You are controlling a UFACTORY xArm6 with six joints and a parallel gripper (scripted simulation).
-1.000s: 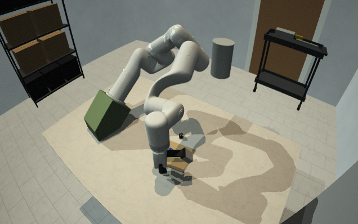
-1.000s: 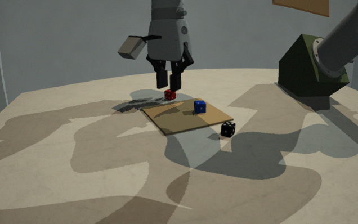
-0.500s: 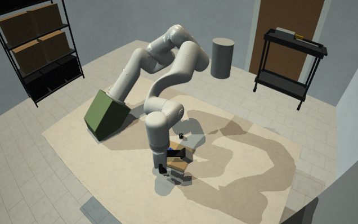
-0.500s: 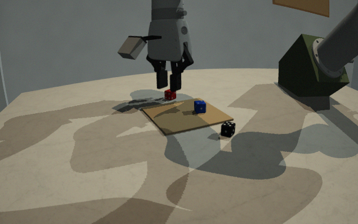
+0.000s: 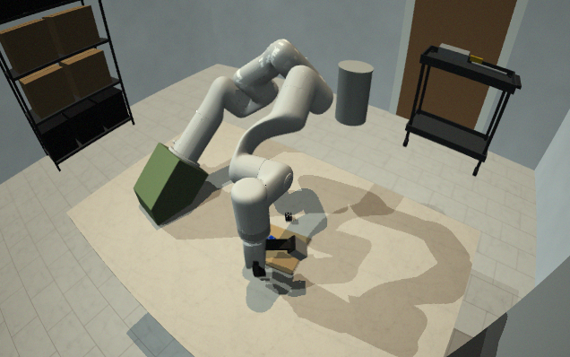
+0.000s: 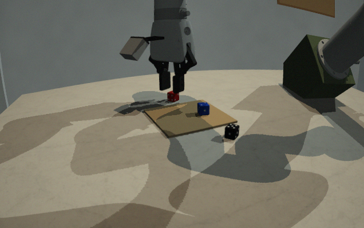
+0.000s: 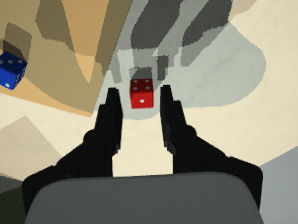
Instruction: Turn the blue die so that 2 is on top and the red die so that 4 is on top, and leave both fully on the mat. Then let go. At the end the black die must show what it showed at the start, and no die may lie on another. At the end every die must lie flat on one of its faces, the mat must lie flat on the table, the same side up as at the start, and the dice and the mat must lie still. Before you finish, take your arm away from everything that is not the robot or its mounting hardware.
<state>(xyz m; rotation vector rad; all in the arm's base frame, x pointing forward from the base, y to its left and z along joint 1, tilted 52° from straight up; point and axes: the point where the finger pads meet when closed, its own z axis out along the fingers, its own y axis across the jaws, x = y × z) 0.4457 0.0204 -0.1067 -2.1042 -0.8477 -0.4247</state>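
Right now the red die is 40 mm below my hand. Also, from my hand: blue die (50 mm behind, 100 mm to the left, 30 mm below); tan mat (20 mm behind, 100 mm to the left, 40 mm below); black die (80 mm behind, 200 mm to the left, 40 mm below).
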